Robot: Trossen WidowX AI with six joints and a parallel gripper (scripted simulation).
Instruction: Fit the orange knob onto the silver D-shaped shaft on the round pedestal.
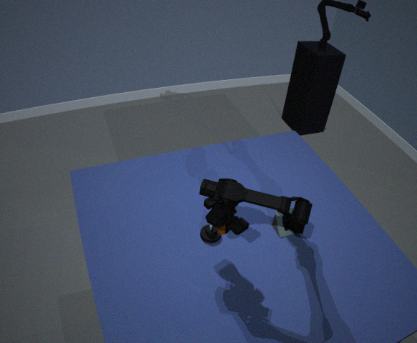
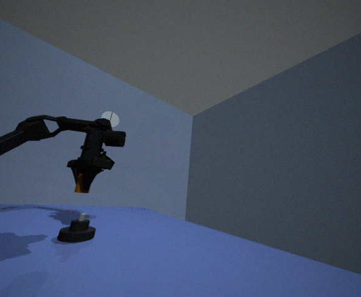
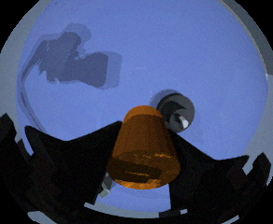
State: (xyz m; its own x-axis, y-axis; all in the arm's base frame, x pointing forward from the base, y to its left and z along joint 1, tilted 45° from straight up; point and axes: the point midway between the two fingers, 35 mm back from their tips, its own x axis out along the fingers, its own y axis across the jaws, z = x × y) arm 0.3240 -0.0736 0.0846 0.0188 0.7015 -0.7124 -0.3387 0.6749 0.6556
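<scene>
The round pedestal lies 90 mm below my gripper tip, 80 mm to the right of it and 10 mm ahead of it. Round my gripper tip: orange knob 40 mm above.
</scene>
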